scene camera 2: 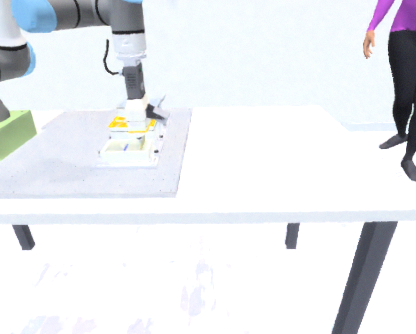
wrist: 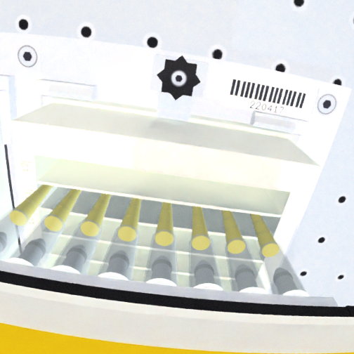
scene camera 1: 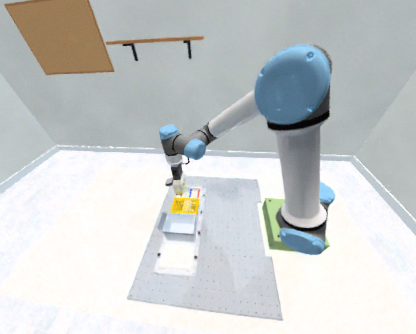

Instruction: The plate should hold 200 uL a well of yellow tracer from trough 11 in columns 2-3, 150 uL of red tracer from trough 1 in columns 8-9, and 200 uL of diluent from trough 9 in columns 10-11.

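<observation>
The pipetting head (scene camera 1: 178,186) (scene camera 2: 136,117) is low over the trough reservoir (scene camera 1: 195,193) (scene camera 2: 127,158) (wrist: 175,155). Its row of clear tips (wrist: 164,237) is fitted, and yellow liquid shows in every tip. The tips reach down into a grey-looking trough (wrist: 118,204) beside the reservoir's far wall in the wrist view; whether the tip ends touch liquid cannot be told. A red strip (scene camera 1: 198,193) lies at the reservoir's right side in scene camera 1, with a blue strip (scene camera 1: 190,192) (scene camera 2: 126,147) left of it. The well plate cannot be made out with certainty.
An orange-topped rack (scene camera 1: 185,205) (scene camera 2: 118,123) stands beside the reservoir. A pale grey-blue box (scene camera 1: 180,224) stands past it, then a white framed area (scene camera 1: 177,252). The arm's green base (scene camera 1: 272,227) (scene camera 2: 17,130) is across the grey perforated board (scene camera 1: 232,260). A person (scene camera 2: 404,75) stands behind the table.
</observation>
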